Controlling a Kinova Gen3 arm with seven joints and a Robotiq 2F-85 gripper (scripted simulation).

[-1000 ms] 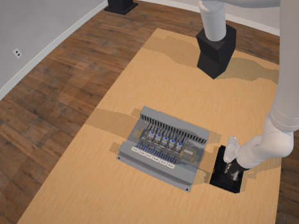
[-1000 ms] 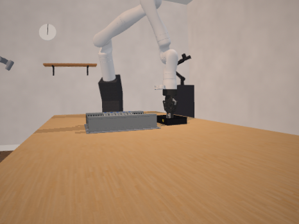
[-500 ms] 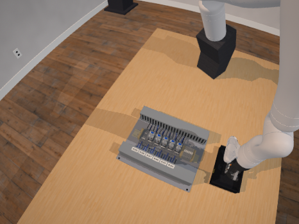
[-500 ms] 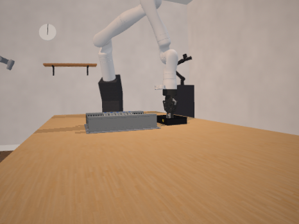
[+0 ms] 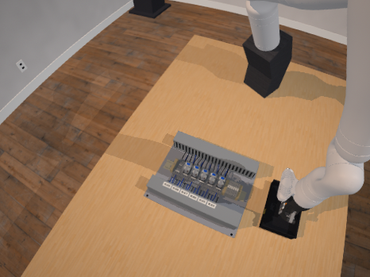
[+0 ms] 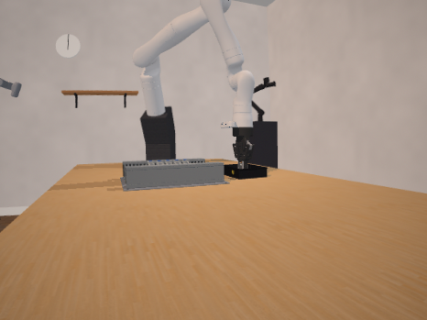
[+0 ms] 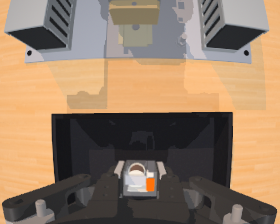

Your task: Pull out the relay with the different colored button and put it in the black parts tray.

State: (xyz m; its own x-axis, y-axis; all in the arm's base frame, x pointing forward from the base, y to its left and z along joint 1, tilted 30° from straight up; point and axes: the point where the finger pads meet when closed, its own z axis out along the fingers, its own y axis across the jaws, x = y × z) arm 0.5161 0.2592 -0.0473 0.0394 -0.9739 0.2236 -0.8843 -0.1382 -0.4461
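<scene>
Now: hand 1 cm above the relay. The rest, counted from my hand: black parts tray 2 cm below.
</scene>
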